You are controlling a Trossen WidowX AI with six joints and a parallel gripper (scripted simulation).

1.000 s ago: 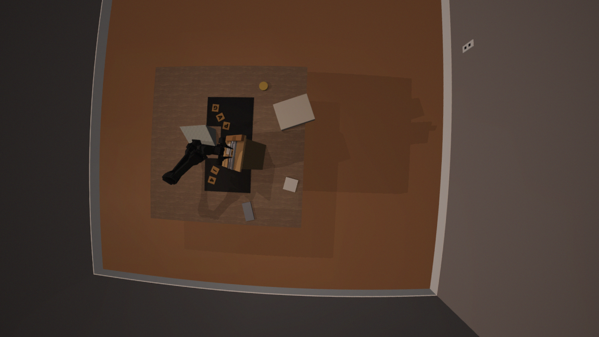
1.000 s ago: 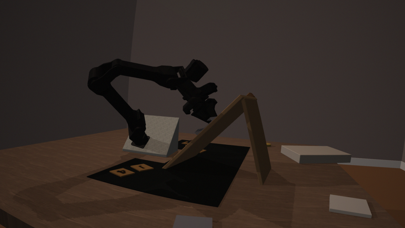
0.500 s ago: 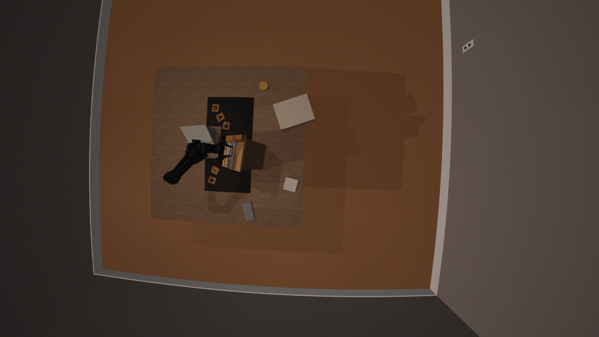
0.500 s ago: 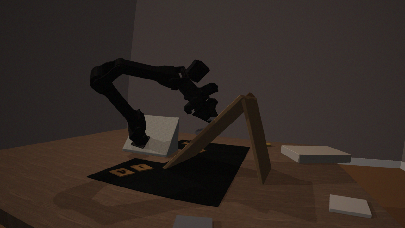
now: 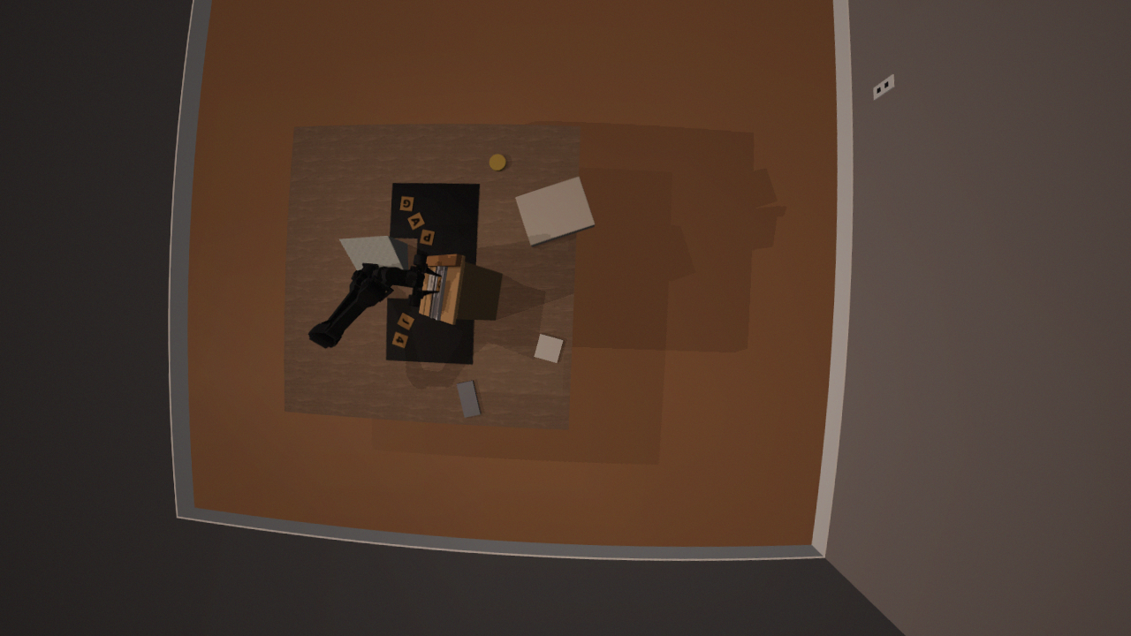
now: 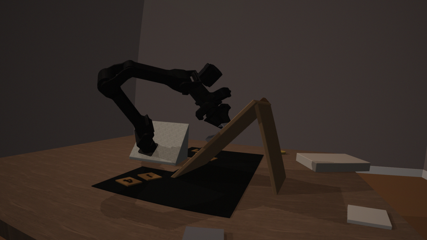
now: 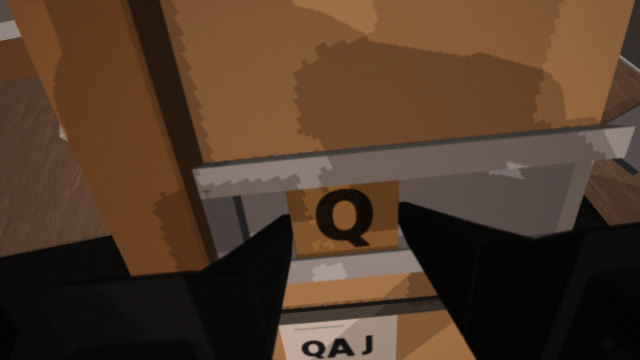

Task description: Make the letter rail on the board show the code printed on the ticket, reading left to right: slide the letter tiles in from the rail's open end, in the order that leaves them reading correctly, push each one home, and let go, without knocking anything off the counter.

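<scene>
The white ticket lies 7 cm behind my gripper tip, 1 cm to the left of it and 8 cm below it. From my gripper tip the other things lie so: black mat 14 cm behind, 6 cm to the left, 16 cm below; then q tile right at my gripper tip; then p tile 14 cm behind, 20 cm to the left, 15 cm below.
</scene>
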